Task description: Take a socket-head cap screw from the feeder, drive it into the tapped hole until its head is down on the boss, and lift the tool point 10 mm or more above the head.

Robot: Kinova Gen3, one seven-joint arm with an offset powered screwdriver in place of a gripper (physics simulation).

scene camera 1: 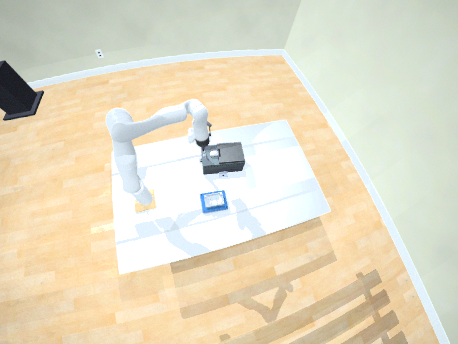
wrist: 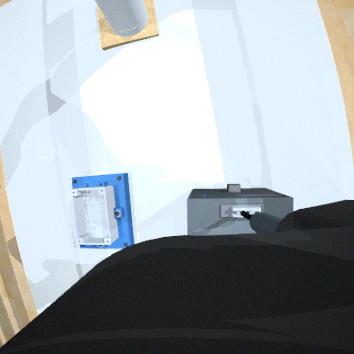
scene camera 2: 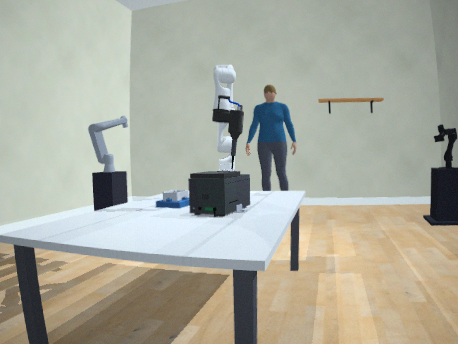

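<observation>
The dark screw feeder [scene camera 1: 232, 154] [scene camera 2: 220, 194] [wrist: 205, 215] stands on the table, with a light pick-up plate [wrist: 227, 210] on its top. My screwdriver [scene camera 1: 202, 148] [scene camera 2: 233, 167] [wrist: 244, 214] points down, its tip over that plate at the feeder's top. The tip is too small to tell whether it touches the plate or bears a screw. A pale open housing [scene camera 1: 214, 199] [scene camera 2: 175, 195] [wrist: 111, 215] sits on a blue fixture [scene camera 1: 203, 206] [scene camera 2: 172, 204] [wrist: 128, 192], apart from the feeder. Small holes show at the housing's corners; which is the tapped one is not clear.
The white table [scene camera 1: 280, 190] [scene camera 2: 150, 240] [wrist: 150, 100] bears my arm's base on a wooden plate [scene camera 1: 151, 205] [wrist: 112, 42]. Beyond the table are a standing person [scene camera 2: 271, 122], a grey arm on a dark pedestal [scene camera 2: 110, 189], a black arm [scene camera 2: 448, 150] and a wall shelf [scene camera 2: 350, 100].
</observation>
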